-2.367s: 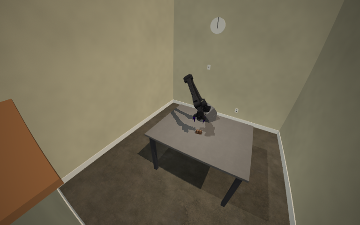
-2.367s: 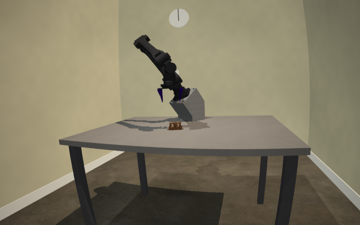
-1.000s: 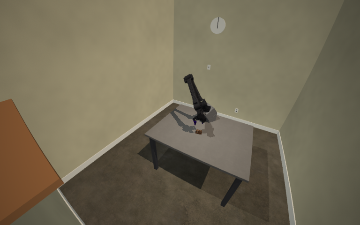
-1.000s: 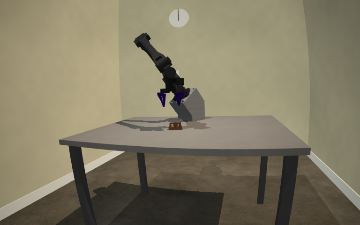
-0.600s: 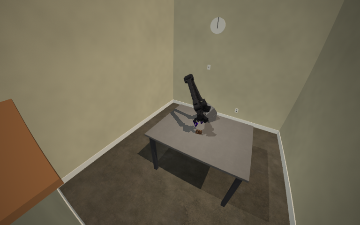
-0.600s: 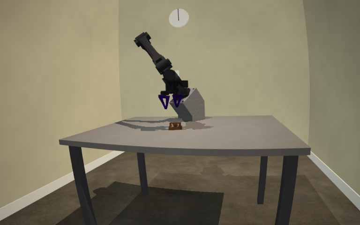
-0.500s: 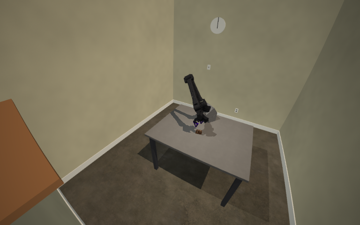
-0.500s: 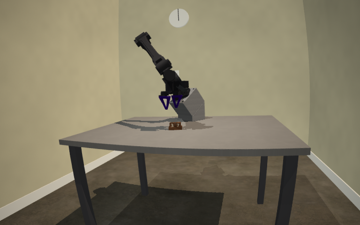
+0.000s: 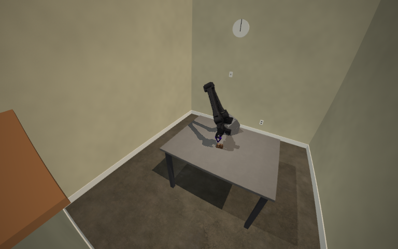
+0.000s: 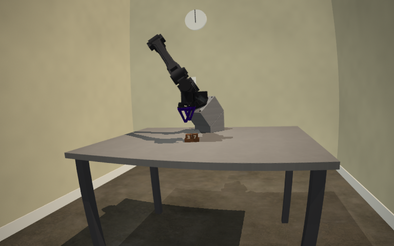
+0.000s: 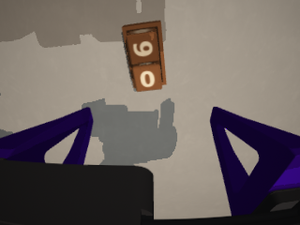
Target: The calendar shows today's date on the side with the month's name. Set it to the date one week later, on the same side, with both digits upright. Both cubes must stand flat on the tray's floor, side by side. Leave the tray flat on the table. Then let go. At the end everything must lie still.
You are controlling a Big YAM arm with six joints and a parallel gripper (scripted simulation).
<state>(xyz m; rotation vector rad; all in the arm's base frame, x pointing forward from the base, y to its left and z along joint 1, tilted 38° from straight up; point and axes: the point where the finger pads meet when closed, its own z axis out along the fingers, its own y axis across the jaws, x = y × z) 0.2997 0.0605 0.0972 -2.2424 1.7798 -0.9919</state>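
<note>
Now: the brown tray 10 mm behind my hand, 20 mm to the left of it and 100 mm below it.
</note>
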